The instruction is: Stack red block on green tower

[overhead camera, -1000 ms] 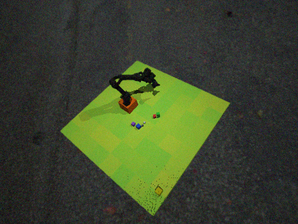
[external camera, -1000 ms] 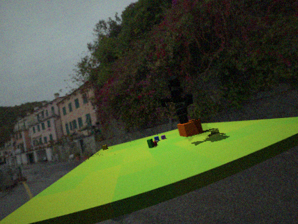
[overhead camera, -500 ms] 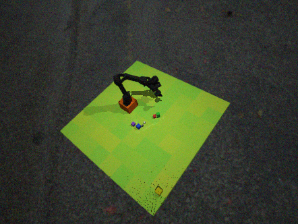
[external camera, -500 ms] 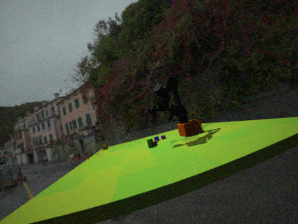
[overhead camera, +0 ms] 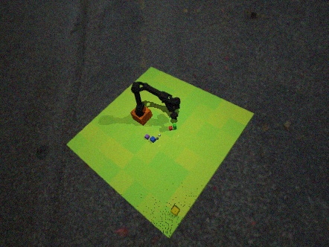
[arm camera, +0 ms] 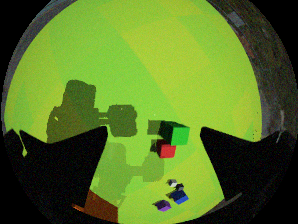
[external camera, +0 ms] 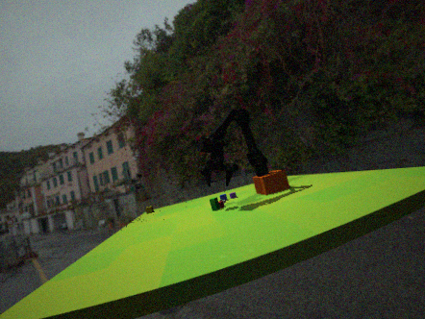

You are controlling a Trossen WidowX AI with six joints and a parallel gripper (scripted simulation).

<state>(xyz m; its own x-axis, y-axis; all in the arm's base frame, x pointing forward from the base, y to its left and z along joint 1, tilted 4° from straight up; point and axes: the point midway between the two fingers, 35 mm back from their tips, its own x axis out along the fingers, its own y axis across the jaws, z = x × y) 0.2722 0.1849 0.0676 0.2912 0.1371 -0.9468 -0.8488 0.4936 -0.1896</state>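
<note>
The red block is 10 cm below my gripper tip, 8 cm to the right of it and 1 cm ahead of it. From my gripper tip the other things lie so: purple block (29 cm to the right, 10 cm below, 9 cm behind); blue block (28 cm to the right, 9 cm below, 3 cm behind); white block (20 cm to the right, 10 cm below, 2 cm behind).
</note>
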